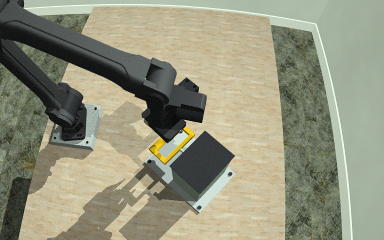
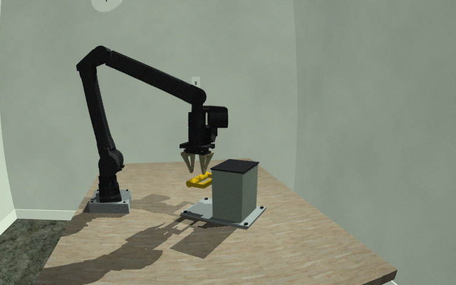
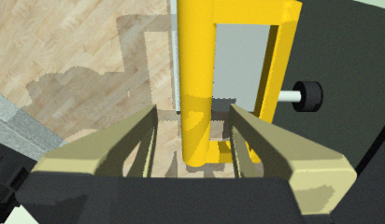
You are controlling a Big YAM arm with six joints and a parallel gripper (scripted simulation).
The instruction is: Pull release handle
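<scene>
The release handle lies 4 cm to the right of my hand, 4 cm ahead of it and 3 cm below it. The rest, counted from my hand: bolted base plate 13 cm below, 7 cm to the right, 6 cm ahead.
</scene>
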